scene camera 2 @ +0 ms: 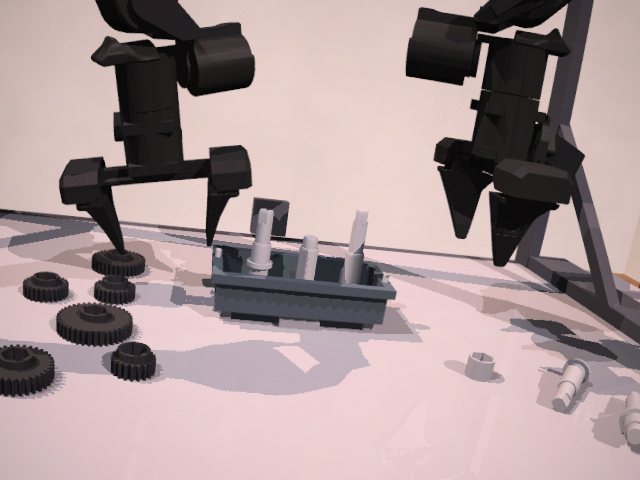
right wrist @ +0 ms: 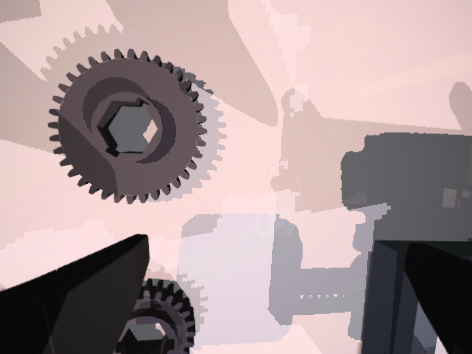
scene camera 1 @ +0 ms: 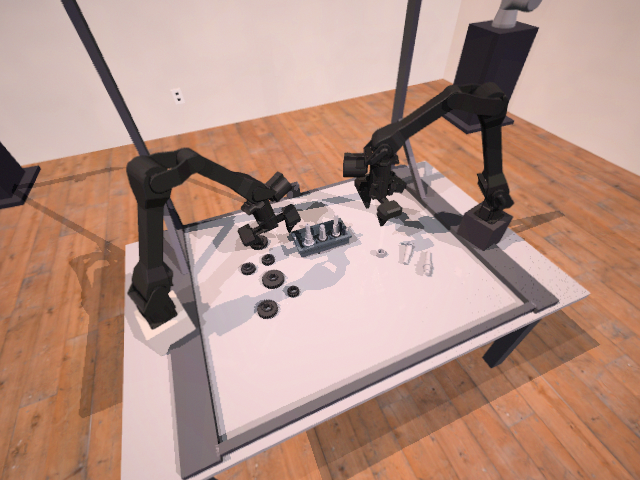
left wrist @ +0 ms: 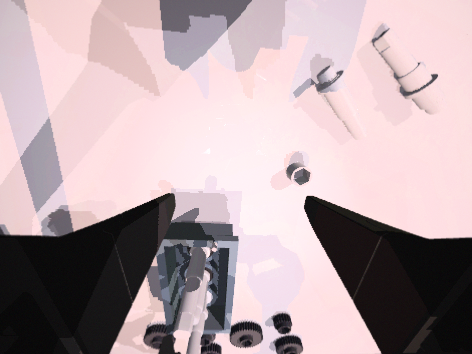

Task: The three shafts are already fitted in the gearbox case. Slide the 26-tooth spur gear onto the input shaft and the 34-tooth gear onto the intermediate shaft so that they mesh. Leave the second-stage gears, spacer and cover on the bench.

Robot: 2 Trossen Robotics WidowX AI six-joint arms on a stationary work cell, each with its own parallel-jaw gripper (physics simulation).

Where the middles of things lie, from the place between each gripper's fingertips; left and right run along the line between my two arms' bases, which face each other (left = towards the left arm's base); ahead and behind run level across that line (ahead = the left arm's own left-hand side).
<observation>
I see the grey gearbox case [scene camera 2: 250,297] 140 mm to the left of my right hand, 40 mm ahead of it and 10 mm below it. From my right hand the other things lie so: small spacer ring [scene camera 2: 480,365] (300 mm to the left, 150 mm ahead, 30 mm below).
Right now the small spacer ring is 9 cm below my left hand, 8 cm ahead of it and 1 cm to the right of it. Also, from my left hand: grey gearbox case 17 cm to the right, 7 cm below, 3 cm behind.
</observation>
